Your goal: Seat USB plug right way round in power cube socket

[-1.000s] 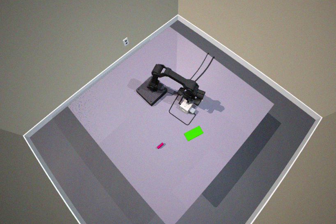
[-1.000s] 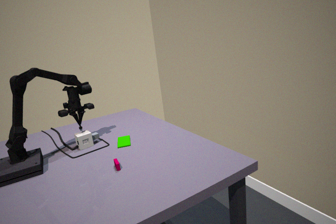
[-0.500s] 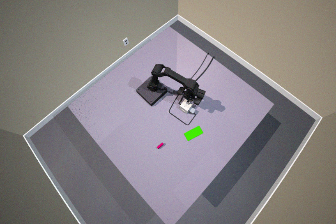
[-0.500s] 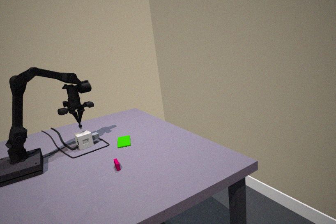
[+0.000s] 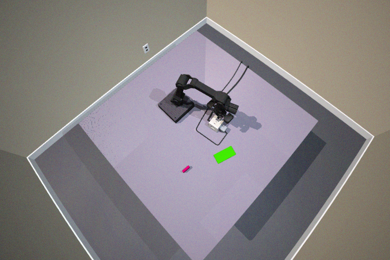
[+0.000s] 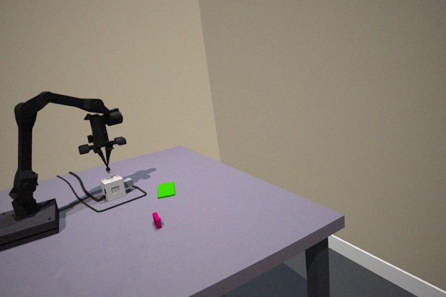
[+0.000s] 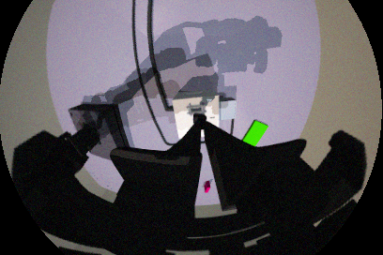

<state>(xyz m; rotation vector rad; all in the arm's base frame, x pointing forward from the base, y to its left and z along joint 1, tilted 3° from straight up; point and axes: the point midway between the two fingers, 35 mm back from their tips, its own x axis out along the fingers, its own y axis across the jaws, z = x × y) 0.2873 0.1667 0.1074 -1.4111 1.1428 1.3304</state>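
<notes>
My gripper tip is 20 mm above the dark USB plug. Also, from my gripper tip: green pad: 220 mm ahead, 100 mm to the right, 130 mm below; magenta block: 150 mm ahead, 370 mm to the right, 120 mm below.
</notes>
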